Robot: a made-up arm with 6 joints.
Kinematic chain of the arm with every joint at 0, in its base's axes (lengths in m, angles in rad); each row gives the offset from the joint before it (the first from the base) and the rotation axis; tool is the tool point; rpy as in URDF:
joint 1: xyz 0 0 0.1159 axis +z
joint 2: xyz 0 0 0 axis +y
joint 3: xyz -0.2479 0 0.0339 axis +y
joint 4: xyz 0.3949 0 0.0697 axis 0.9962 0 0.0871
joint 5: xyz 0 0 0 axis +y
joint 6: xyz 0.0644 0 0.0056 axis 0.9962 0 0.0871
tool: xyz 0 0 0 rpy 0 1.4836 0
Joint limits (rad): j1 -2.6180..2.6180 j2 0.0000..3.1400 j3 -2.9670..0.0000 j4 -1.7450..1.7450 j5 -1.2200..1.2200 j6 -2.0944..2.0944
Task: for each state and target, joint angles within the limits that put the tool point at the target. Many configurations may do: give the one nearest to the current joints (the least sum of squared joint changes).
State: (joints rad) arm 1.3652 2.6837 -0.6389 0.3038 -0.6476 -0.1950
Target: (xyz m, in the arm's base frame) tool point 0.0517 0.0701 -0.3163
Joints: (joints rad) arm 1.1119 3.0321 -0.8481 0.3970 -0.6591 -0.1950
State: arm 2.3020 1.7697 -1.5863 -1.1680 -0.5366 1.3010
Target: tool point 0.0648 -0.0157 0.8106
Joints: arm 2.6180 1.0662 -2.4286 -1.2963 0.3065 1.3010
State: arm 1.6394 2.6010 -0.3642 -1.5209 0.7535 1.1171
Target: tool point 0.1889 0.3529 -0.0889
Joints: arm 1.1948 2.1985 -0.9877 -1.5862 0.7942 1.1171
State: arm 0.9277 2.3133 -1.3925 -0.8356 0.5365 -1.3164
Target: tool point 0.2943 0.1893 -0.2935
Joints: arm 0.6387 2.8631 -1.3972 -0.8551 0.5012 -1.3164
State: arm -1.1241 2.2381 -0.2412 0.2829 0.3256 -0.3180
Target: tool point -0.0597 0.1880 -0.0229
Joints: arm -1.2433 3.0733 -0.0633 0.2933 0.2123 -0.3180
